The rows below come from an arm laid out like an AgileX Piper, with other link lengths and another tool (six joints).
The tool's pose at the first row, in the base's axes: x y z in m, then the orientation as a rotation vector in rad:
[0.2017 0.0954 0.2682 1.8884 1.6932 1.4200]
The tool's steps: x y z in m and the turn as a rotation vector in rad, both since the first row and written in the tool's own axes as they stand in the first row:
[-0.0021 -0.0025 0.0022 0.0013 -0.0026 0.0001]
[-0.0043 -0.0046 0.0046 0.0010 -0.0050 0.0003]
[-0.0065 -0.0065 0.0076 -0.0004 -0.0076 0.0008]
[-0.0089 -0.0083 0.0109 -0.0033 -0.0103 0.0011]
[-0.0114 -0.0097 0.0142 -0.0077 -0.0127 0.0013]
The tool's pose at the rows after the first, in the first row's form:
[0.2021 0.0953 0.2643 1.8902 1.6933 1.4162]
[0.2029 0.0950 0.2605 1.8912 1.6917 1.4136]
[0.2043 0.0949 0.2566 1.8921 1.6888 1.4116]
[0.2060 0.0947 0.2525 1.8920 1.6844 1.4102]
[0.2080 0.0944 0.2486 1.8908 1.6787 1.4100]

